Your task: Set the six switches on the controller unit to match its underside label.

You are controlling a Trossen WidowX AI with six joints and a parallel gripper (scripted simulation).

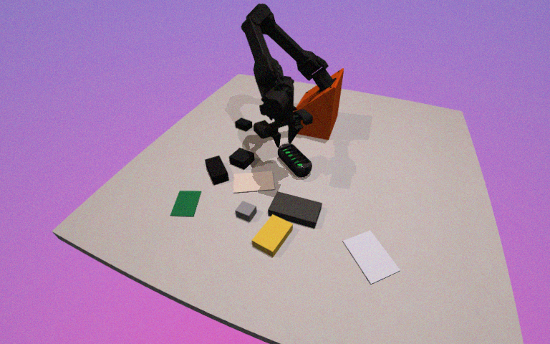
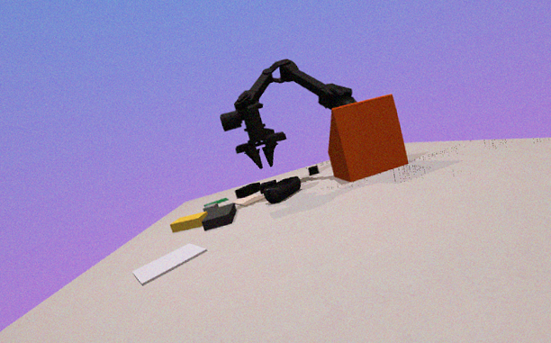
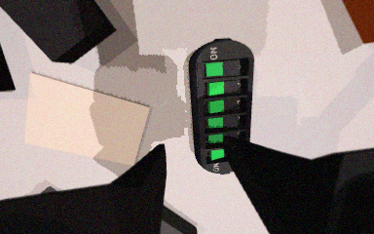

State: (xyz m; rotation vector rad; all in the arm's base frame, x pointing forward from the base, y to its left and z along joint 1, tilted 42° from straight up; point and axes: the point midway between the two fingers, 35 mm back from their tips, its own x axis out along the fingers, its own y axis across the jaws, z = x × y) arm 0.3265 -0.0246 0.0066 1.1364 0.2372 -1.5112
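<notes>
Now: the beige card 11 cm ahead of my gripper tip, 6 cm to the right of it and 10 cm below it. Also, from my gripper tip: grey cube 24 cm ahead, 9 cm below; then yellow block 27 cm ahead, 11 cm to the left, 9 cm below; then dark grey box 16 cm ahead, 13 cm to the left, 9 cm below.
</notes>
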